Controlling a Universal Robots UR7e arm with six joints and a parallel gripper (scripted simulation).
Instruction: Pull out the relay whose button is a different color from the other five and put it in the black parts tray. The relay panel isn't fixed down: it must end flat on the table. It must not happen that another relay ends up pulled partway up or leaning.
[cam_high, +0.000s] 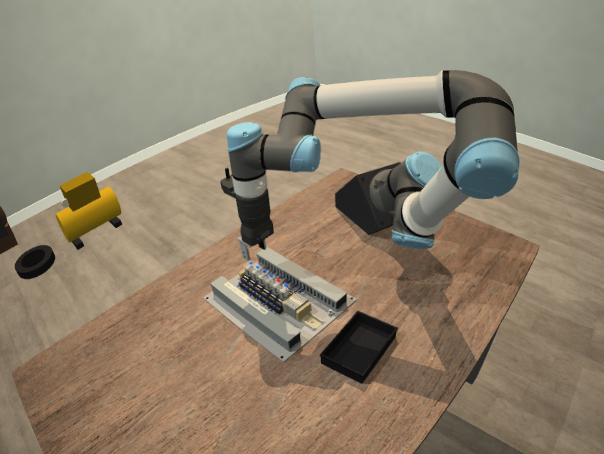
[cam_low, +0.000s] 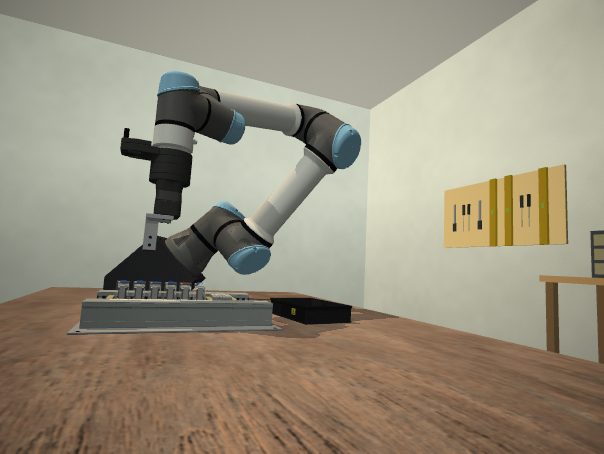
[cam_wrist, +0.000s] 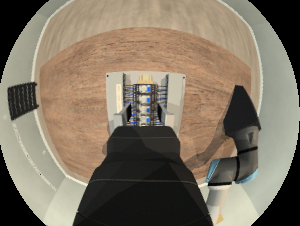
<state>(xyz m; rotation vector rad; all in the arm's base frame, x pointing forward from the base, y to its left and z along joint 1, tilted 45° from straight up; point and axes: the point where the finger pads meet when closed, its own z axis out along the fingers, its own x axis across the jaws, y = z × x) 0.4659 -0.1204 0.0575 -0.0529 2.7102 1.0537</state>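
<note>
Now: hand 1 cm past the red-button relay, 7 cm to the right of it and 10 cm above it. Round my hand: grey relay panel: 1 cm behind, 7 cm to the left, 12 cm below; black parts tray: 4 cm behind, 33 cm to the left, 13 cm below.
</note>
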